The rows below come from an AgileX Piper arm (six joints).
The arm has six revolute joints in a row. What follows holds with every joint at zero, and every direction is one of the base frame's. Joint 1 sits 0.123 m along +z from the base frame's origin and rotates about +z. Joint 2 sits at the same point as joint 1 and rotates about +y. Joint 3 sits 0.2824 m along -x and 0.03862 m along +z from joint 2 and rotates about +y. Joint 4 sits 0.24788 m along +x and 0.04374 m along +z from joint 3 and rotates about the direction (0.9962, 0, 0.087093). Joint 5 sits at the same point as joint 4 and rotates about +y. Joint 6 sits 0.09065 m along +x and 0.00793 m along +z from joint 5 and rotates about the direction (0.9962, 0, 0.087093). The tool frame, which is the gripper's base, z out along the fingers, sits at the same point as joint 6; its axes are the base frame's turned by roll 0, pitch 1.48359 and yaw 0 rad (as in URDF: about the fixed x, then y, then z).
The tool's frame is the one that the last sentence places.
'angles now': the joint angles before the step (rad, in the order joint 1, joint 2, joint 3, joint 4, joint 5, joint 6). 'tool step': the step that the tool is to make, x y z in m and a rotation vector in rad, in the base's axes. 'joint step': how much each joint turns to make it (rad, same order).
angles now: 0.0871, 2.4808, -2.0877, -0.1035, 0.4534, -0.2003
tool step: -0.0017, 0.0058, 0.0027, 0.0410, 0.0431, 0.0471
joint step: 0.0001, 0.0008, -0.0231, 0.1433, 0.0599, -0.1290
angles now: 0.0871, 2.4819, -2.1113, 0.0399, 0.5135, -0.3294
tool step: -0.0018, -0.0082, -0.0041, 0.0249, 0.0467, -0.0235
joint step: -0.0171, 0.0039, -0.0021, 0.0284, 0.0429, 0.0009
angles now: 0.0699, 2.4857, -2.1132, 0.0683, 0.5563, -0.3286
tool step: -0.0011, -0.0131, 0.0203, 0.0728, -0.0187, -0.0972
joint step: -0.0240, -0.0372, -0.0013, 0.0046, 0.0119, 0.0990
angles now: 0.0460, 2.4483, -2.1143, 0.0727, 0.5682, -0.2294
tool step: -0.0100, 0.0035, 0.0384, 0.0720, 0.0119, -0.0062
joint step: -0.0009, -0.0738, -0.0106, 0.0714, 0.0934, 0.0009
